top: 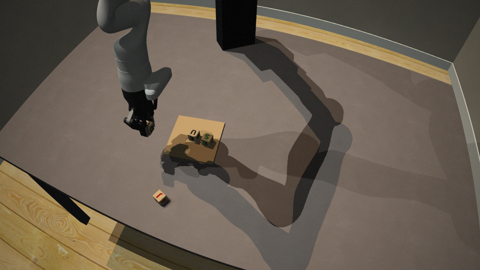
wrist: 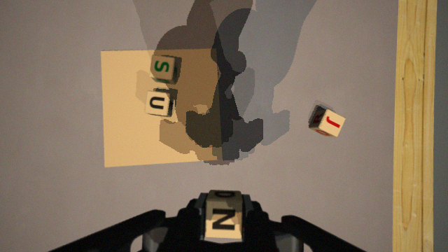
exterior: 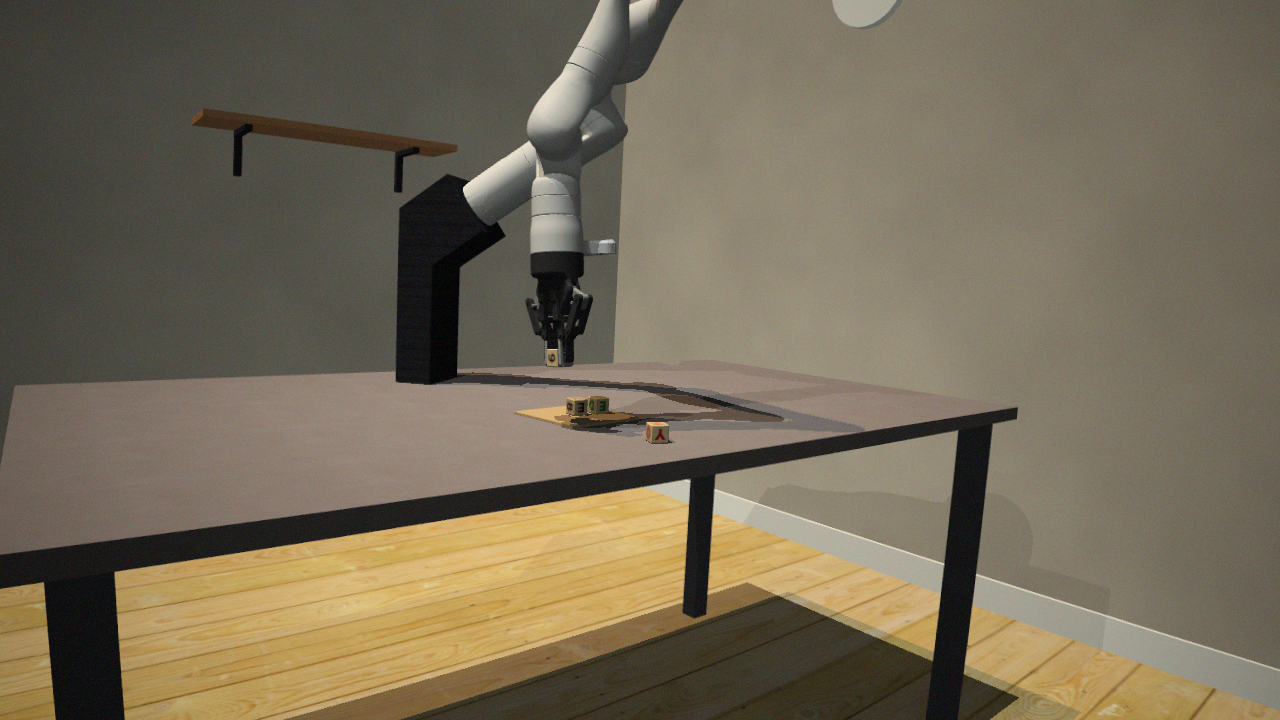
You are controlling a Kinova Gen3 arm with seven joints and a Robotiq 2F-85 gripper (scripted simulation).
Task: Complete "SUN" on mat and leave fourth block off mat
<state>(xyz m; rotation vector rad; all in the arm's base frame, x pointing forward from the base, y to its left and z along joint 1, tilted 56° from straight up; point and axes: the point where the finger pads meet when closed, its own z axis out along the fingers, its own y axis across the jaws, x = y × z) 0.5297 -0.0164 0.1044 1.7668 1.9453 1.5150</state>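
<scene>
Now: hand 100 mm past the U block, 90 mm above it and 60 mm to the right of it. From my hand the other things lie so: S block 110 mm behind, 90 mm to the left, 90 mm below; N block 10 mm below; mat 110 mm below, 100 mm behind, 60 mm to the left.
</scene>
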